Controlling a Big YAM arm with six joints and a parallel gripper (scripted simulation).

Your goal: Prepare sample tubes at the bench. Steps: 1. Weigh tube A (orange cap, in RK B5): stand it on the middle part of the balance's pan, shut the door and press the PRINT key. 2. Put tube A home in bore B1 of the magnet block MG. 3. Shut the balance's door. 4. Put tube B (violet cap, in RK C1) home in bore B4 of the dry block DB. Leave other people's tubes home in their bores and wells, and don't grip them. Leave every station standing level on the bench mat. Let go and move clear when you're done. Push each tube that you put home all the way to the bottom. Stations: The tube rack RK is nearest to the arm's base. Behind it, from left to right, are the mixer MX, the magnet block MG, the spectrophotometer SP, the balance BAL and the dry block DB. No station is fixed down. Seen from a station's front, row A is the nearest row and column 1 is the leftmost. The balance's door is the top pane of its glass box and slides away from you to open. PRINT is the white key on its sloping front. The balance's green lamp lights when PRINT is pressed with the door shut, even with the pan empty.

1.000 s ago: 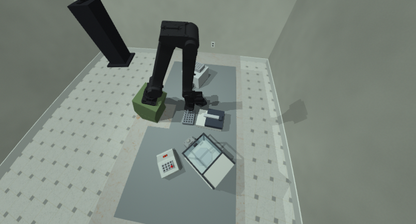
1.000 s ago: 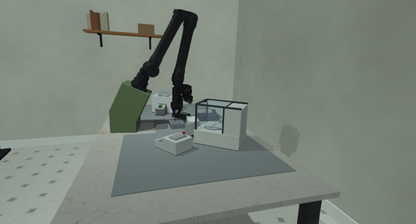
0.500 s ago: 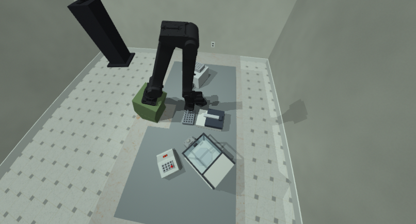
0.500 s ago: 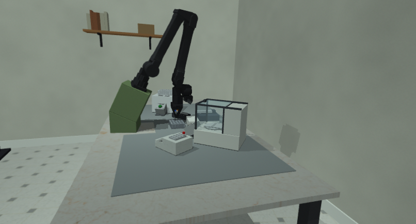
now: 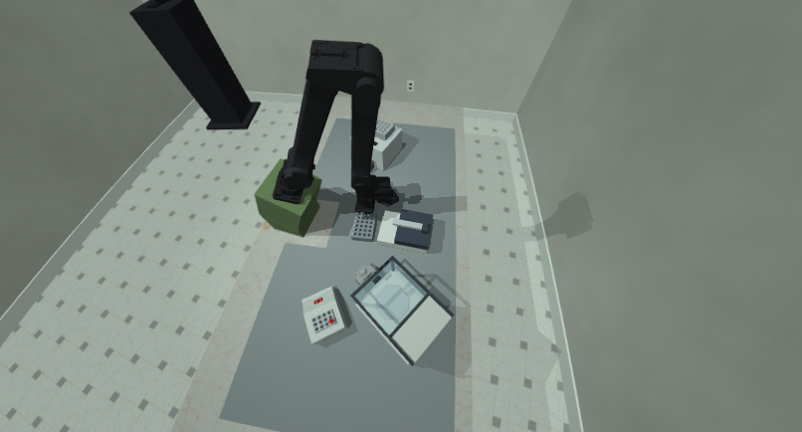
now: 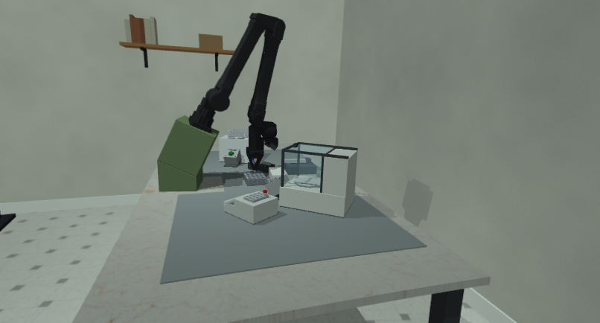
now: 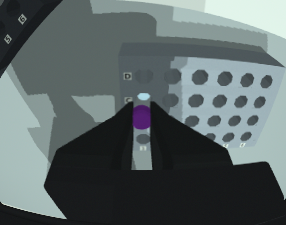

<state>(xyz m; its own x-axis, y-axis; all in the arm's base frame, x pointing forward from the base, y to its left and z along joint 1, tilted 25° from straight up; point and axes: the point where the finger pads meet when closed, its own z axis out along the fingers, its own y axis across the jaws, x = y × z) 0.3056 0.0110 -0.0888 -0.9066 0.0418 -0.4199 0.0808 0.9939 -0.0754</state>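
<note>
Right now the tube B is 2 cm below my hand. From my hand the other things lie so: magnet block MG (12 cm to the left, 7 cm ahead, 3 cm below); tube rack RK (5 cm to the right, 3 cm below, 1 cm behind); blue-capped tube (16 cm to the left, 3 cm ahead, 2 cm below).
</note>
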